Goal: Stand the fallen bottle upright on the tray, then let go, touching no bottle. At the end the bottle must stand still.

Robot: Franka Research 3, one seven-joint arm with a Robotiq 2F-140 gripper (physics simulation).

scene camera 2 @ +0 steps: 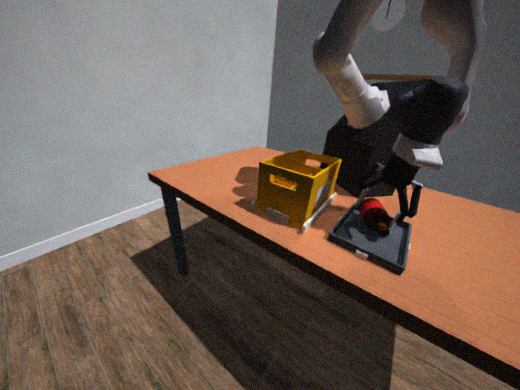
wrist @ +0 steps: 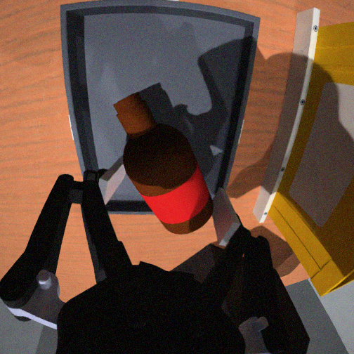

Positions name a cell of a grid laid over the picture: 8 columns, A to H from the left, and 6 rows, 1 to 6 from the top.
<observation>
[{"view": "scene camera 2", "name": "my gripper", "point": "F4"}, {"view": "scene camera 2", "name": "brown bottle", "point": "F4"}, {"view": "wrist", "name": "my gripper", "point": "D4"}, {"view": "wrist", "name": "brown bottle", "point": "D3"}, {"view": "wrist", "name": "pale strip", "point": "G1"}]
</observation>
